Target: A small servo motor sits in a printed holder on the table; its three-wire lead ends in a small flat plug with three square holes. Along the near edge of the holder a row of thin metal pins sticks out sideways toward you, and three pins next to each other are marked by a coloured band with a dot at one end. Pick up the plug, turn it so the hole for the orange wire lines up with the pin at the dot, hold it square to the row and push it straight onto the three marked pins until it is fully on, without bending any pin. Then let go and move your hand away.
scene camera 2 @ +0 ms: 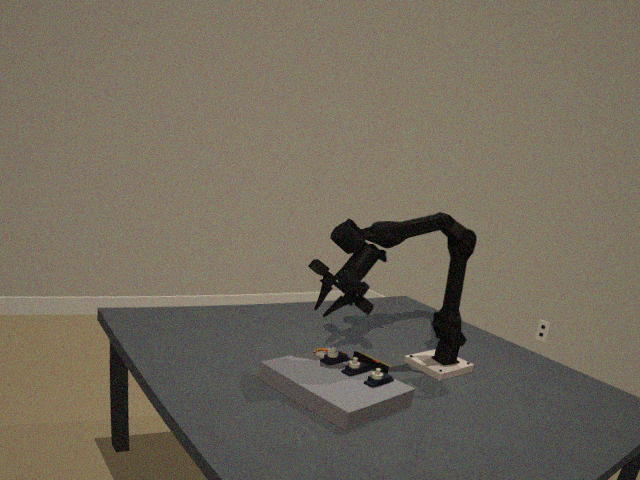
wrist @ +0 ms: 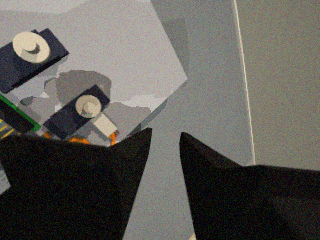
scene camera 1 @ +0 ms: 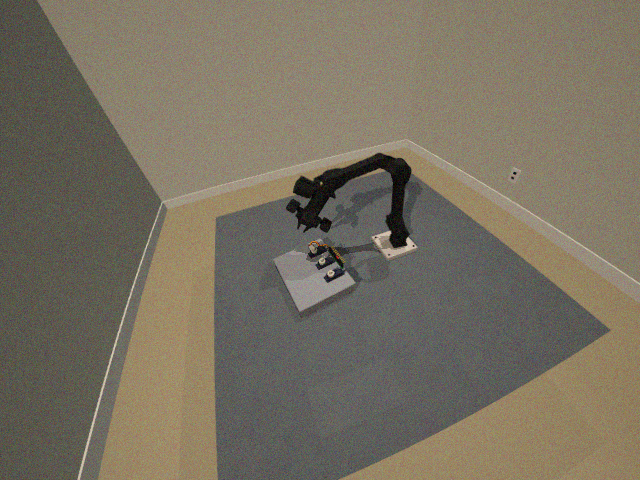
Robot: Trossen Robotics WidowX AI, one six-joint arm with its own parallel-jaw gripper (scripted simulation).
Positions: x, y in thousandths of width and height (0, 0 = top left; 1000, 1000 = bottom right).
Labels:
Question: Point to a grey slab holder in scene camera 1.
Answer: At 479, 595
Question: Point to a grey slab holder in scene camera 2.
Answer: At 541, 839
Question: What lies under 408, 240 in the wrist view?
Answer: A grey slab holder.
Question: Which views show my gripper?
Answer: Scene camera 2, the wrist view and scene camera 1: all of them.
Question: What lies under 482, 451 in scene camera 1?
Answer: My gripper.

